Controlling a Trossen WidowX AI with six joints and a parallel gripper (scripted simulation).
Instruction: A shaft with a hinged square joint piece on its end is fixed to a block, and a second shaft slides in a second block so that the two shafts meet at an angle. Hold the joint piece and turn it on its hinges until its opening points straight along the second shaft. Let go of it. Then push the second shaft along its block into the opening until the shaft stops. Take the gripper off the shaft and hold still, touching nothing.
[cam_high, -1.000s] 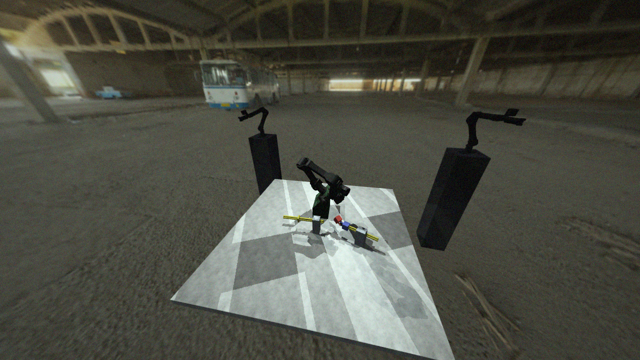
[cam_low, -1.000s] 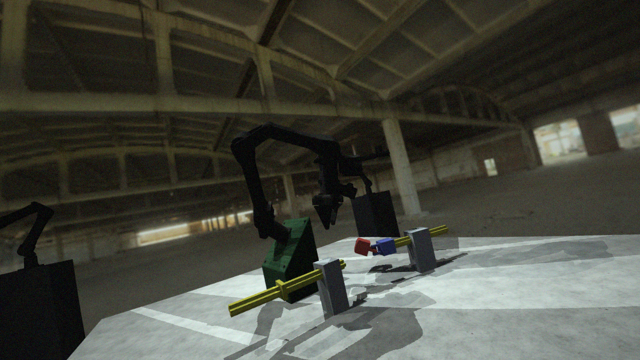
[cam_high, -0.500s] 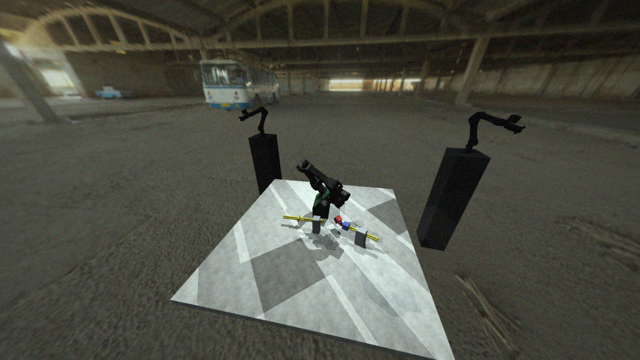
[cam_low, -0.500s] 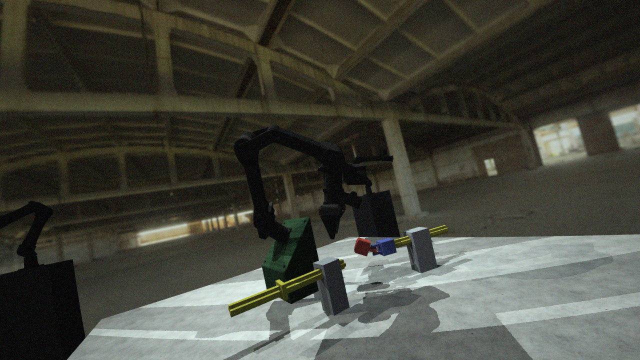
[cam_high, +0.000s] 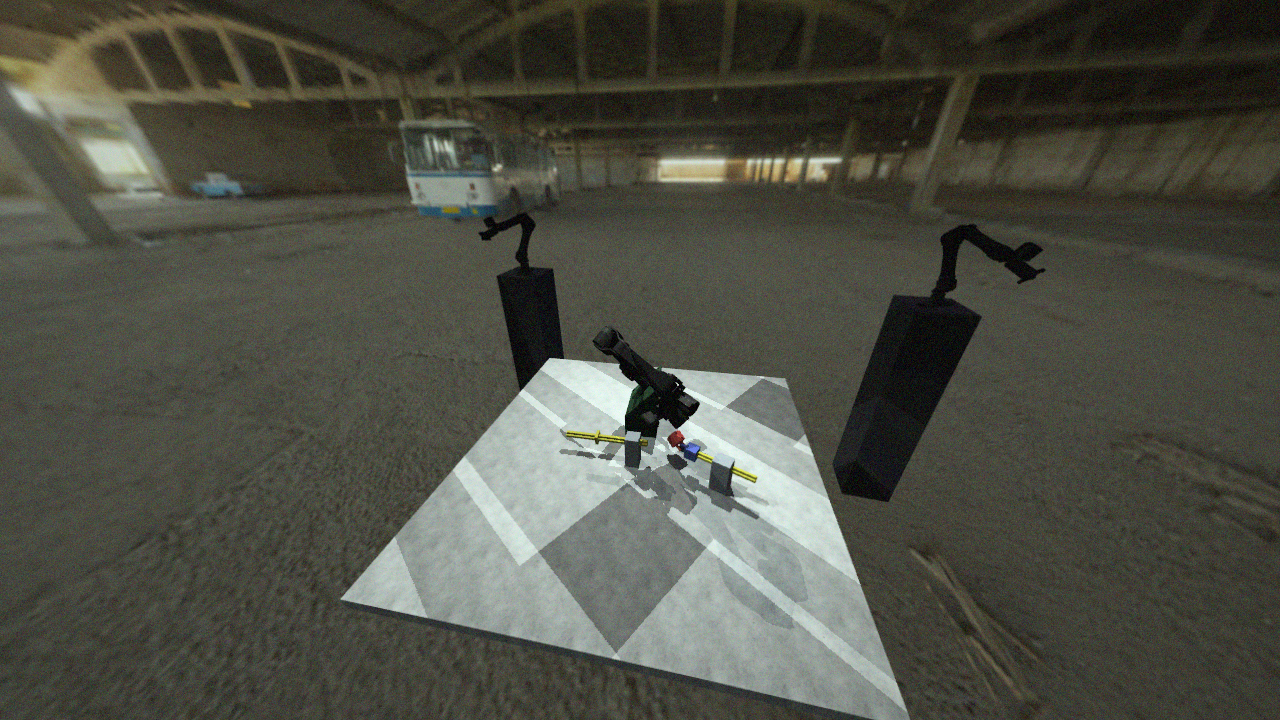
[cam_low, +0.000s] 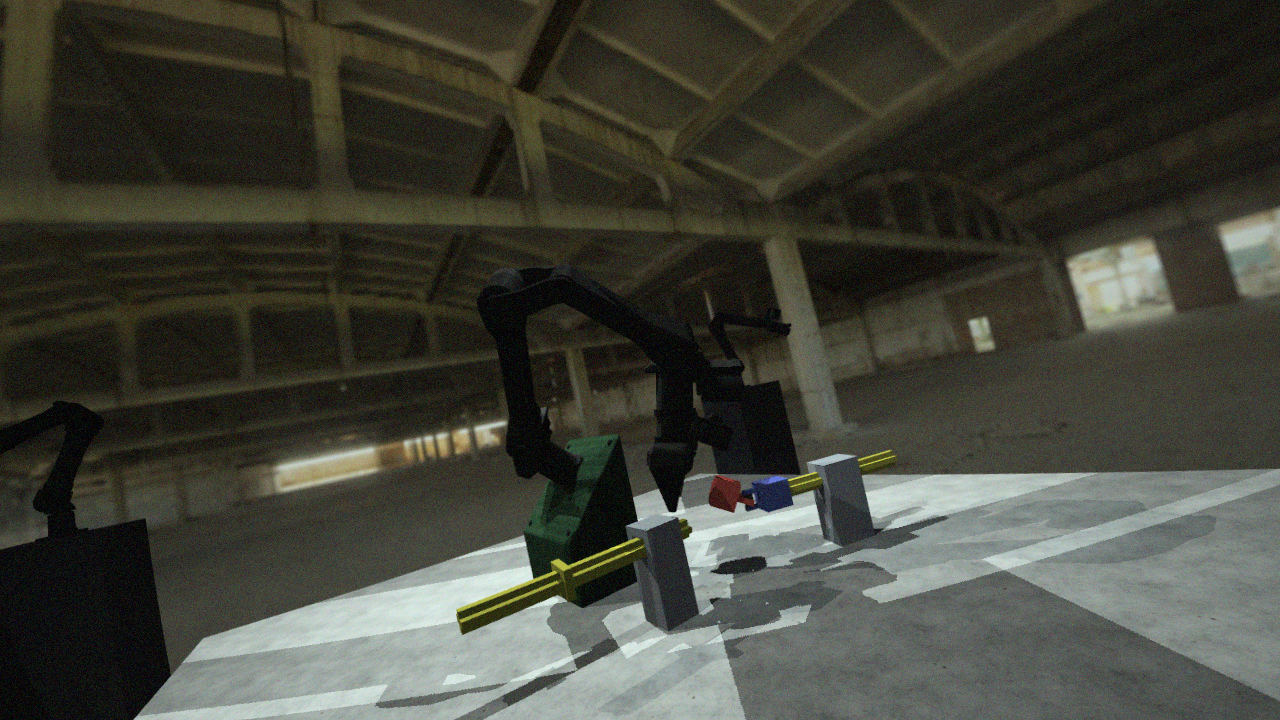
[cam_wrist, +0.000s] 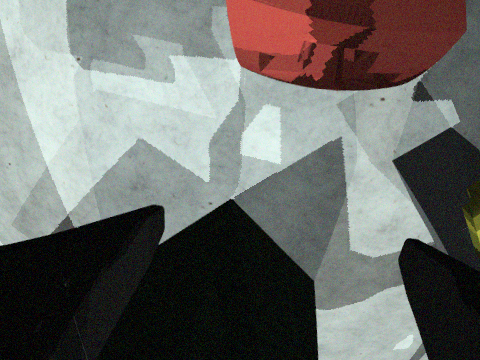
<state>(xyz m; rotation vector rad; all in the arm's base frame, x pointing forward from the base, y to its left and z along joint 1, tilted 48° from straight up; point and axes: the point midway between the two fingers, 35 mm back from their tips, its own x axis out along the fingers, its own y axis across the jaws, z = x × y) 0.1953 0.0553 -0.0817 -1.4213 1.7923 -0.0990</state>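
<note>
Right now the red joint piece is 5 cm ahead of my gripper tip and 6 cm to the left of it.
</note>
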